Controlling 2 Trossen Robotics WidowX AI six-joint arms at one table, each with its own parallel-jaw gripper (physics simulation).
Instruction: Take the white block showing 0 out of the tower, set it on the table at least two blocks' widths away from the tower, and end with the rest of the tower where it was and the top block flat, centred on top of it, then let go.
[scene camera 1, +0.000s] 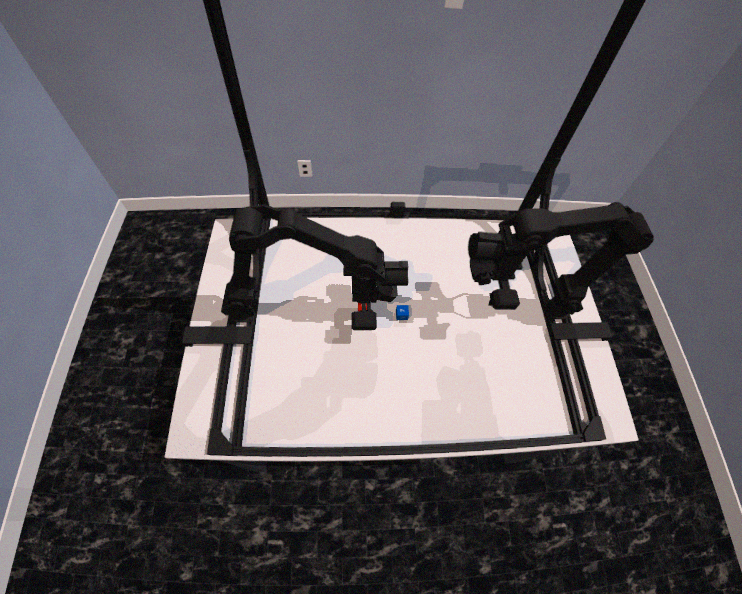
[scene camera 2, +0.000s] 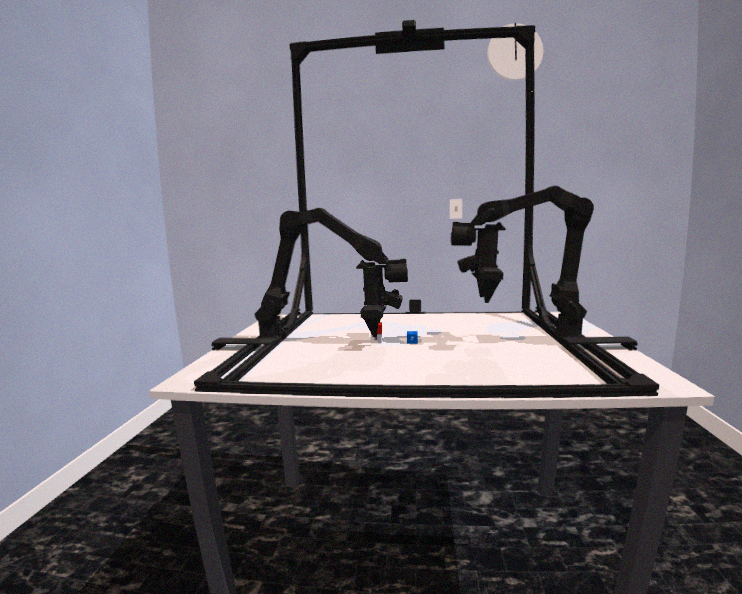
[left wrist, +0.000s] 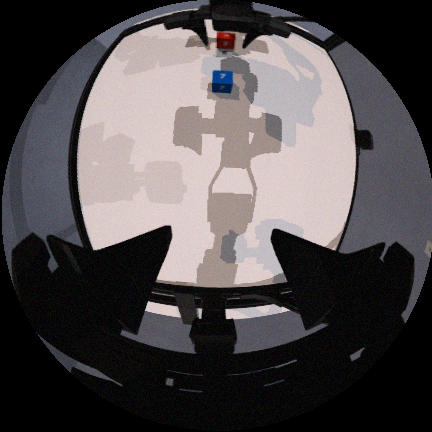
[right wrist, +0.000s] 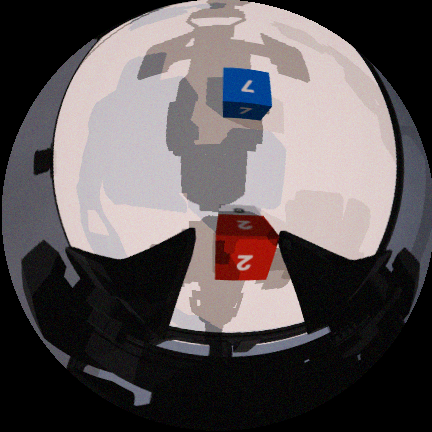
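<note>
The white block showing 0 stands on the table under the red block showing 2. The blue block showing 7 sits apart on the table, to their right in the scene views. My right gripper is open, with its fingers on either side of the red and white stack; one fingertip is very near the red block. My left gripper is open and empty, raised high to the right of the blue block.
A black frame runs along the near edge of the white table. Black uprights rise behind the arms. A small black box stands at the table's far edge.
</note>
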